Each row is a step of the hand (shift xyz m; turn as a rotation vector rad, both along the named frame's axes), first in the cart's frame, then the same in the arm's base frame.
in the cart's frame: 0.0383 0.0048 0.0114 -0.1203 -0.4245 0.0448
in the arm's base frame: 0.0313 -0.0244 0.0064 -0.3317 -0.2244 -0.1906
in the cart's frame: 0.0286 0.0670 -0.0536 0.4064 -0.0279 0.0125
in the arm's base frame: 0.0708 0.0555 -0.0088 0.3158 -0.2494 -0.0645
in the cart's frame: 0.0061 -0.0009 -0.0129 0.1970 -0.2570 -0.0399
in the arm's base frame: 0.0075 0.0031 -0.0118 0.0358 -0.2486 -0.2082
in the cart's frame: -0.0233 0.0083 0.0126 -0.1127 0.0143 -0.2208
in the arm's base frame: -0.0176 0.0112 0.0183 -0.0346 0.1922 -0.1534
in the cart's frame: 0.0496 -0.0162 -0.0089 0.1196 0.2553 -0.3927
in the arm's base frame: 0.0342 -0.0328 -0.0236 0.3216 0.3089 -0.1868
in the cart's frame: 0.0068 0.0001 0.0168 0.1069 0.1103 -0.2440
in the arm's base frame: 0.0018 -0.0129 0.0126 0.2012 0.1435 -0.1485
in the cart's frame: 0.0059 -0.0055 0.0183 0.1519 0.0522 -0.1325
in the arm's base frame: -0.0022 -0.0167 0.0107 0.1822 0.0211 -0.0986
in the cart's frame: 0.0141 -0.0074 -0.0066 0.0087 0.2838 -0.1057
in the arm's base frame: 0.0092 -0.0088 -0.0116 0.1802 0.2312 0.0767
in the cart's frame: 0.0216 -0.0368 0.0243 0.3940 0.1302 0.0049
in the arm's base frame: -0.0071 -0.0484 -0.0047 0.3904 -0.1391 0.0221
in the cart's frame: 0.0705 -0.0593 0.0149 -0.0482 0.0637 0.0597
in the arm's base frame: 0.0233 -0.0844 -0.0322 -0.0197 0.0340 0.0916
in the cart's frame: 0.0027 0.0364 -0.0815 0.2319 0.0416 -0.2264
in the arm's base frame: 0.0399 0.0659 -0.0451 0.2636 0.0215 -0.1918
